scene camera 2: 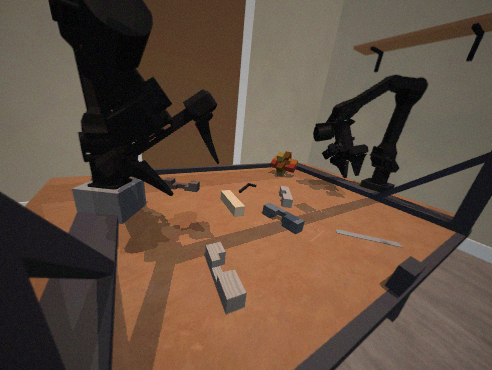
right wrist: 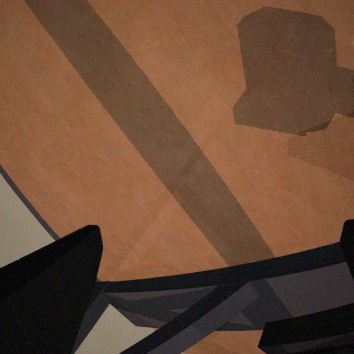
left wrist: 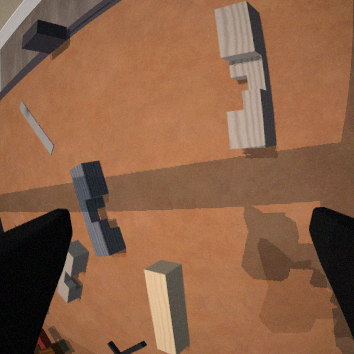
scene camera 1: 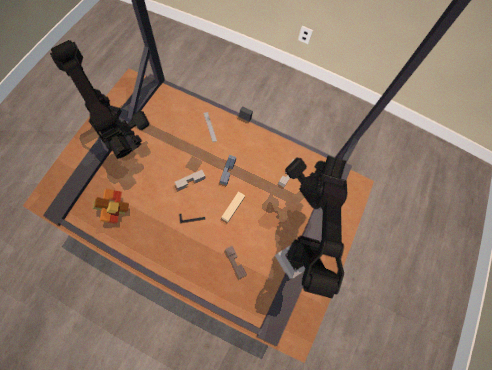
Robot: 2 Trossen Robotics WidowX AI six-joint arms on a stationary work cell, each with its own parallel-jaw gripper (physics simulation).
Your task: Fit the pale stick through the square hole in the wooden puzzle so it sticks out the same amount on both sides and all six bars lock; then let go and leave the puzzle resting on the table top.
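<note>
The pale stick (scene camera 1: 233,207) (scene camera 2: 232,202) (left wrist: 167,307) lies flat on the table, apart from the puzzle. The wooden puzzle (scene camera 1: 112,206) (scene camera 2: 284,162), of orange, red and brown bars, stands at the left of scene camera 1; a corner of the puzzle (left wrist: 47,344) shows in the left wrist view. Its square hole cannot be made out. My left gripper (scene camera 1: 302,181) (scene camera 2: 195,178) (left wrist: 194,222) is open and empty above the table, beyond the stick's upper right end in scene camera 1. My right gripper (scene camera 1: 131,135) (scene camera 2: 350,174) (right wrist: 227,237) is open and empty, away from puzzle and stick.
Notched bars lie about: a whitish one (scene camera 1: 283,181) (scene camera 2: 232,290) (left wrist: 237,32), a blue-grey one (scene camera 1: 227,171) (scene camera 2: 292,222) (left wrist: 94,185), a light grey one (scene camera 1: 190,180) (scene camera 2: 286,198) and a brownish one (scene camera 1: 235,262). A black L-shaped key (scene camera 1: 192,219) and thin strip (scene camera 1: 210,127) lie nearby.
</note>
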